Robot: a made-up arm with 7 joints.
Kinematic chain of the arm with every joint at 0, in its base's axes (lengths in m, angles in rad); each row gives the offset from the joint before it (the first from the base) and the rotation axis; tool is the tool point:
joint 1: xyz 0 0 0.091 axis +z
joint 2: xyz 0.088 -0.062 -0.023 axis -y
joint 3: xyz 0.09 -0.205 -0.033 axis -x
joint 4: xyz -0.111 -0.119 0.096 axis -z
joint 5: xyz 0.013 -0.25 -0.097 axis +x
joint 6: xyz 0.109 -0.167 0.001 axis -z
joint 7: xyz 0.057 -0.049 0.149 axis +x
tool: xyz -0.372 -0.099 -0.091
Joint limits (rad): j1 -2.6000..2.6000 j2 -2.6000..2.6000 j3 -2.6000..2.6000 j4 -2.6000..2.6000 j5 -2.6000..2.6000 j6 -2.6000..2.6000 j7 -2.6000..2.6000
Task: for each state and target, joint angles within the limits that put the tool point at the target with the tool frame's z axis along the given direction. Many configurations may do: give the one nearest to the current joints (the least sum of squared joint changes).
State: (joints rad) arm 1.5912 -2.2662 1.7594 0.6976 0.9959 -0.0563 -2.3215
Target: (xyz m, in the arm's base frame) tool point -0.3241 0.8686 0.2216 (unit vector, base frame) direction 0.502 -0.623 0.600
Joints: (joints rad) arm 2.0129 -2.0544 2.0792 0.7194 0.8315 -0.8712 -1.8037
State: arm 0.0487 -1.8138 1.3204 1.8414 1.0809 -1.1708 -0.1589
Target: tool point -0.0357 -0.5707 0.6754 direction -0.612 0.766 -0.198
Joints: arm 0.3679 -1.6562 1.2921 2.1720 1.0228 -0.7145 -1.0184
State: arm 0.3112 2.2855 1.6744 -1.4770 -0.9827 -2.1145 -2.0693
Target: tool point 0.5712 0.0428 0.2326 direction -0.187 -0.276 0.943
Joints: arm 0.0040 1.8315 1.8999 -2.0915 -0.8193 -2.4724 -2.5425
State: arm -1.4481 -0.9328 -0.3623 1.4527 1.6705 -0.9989 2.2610
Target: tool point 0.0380 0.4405 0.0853 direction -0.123 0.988 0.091
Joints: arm -1.9281 -1.0189 -0.3087 1.8487 1.5361 -0.9611 1.2431
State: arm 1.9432 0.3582 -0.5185 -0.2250 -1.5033 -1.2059 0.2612
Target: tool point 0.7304 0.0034 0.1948 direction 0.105 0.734 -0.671
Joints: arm 1.1509 -0.4028 -0.5286 0.5833 -2.0968 -1.6811 0.8769
